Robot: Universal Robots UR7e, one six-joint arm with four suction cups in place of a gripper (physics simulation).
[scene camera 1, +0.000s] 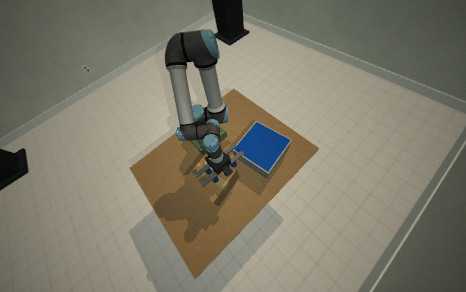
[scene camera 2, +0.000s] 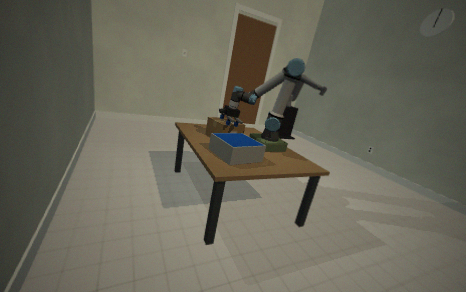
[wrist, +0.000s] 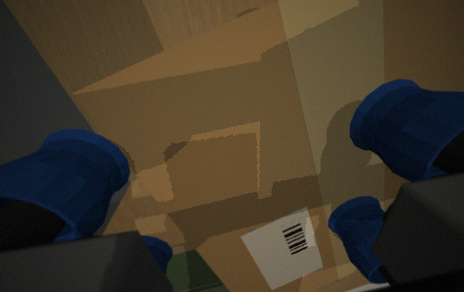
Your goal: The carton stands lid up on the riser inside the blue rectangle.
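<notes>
The brown carton (scene camera 1: 224,183) (scene camera 2: 214,126) (wrist: 225,103) stands on the table beside the riser, not on it. Its upward face shows a pale tape strip and a white barcode label (wrist: 285,248). My suction gripper (scene camera 1: 219,167) (scene camera 2: 229,120) (wrist: 232,175) hovers close above this face with its four blue cups pointing down, and it holds nothing. The grey riser (scene camera 1: 255,166) (scene camera 2: 233,153) with the blue rectangle (scene camera 1: 263,146) (scene camera 2: 237,139) on top stands just right of the carton, with nothing on it. In scene camera 1 the gripper hides most of the carton.
The wooden table (scene camera 1: 170,175) (scene camera 2: 277,166) has dark legs. The arm's green base plate (scene camera 1: 198,145) (scene camera 2: 272,145) sits at the table's back edge, behind the carton and riser. A black pedestal (scene camera 1: 230,18) stands on the floor behind the table.
</notes>
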